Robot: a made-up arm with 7 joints. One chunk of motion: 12 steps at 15 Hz.
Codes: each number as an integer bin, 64 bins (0 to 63) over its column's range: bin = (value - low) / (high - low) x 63, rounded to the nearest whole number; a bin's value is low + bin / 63 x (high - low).
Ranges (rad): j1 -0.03..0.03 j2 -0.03..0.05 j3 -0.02..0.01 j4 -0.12..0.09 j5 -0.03..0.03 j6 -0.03..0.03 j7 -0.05..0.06
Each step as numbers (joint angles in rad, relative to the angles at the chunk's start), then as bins.
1 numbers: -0.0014 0.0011 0.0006 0.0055 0.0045 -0.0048 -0.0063
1 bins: 30 24 43 38 36 26 25
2 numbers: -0.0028 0.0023 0.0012 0.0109 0.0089 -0.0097 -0.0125
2 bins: 29 25 45 39 41 21 21
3 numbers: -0.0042 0.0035 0.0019 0.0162 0.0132 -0.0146 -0.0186
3 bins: 27 26 46 41 45 16 18
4 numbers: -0.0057 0.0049 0.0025 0.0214 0.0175 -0.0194 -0.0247
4 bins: 26 27 47 42 50 11 14
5 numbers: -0.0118 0.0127 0.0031 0.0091 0.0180 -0.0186 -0.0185
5 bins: 19 34 49 39 50 12 18
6 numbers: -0.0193 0.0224 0.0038 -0.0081 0.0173 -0.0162 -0.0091
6 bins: 11 41 50 34 50 14 23
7 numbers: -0.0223 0.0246 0.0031 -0.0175 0.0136 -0.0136 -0.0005
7 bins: 8 43 49 31 46 17 28
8 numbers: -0.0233 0.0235 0.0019 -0.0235 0.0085 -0.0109 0.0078
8 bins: 7 42 46 29 40 20 33
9 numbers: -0.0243 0.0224 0.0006 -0.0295 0.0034 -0.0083 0.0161
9 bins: 6 41 43 27 35 23 38
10 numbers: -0.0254 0.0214 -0.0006 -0.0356 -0.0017 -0.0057 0.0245
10 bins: 5 40 41 25 30 26 43
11 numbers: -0.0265 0.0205 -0.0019 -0.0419 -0.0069 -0.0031 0.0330
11 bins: 4 40 38 23 24 28 48
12 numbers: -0.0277 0.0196 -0.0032 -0.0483 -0.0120 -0.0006 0.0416
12 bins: 2 39 35 22 19 31 52
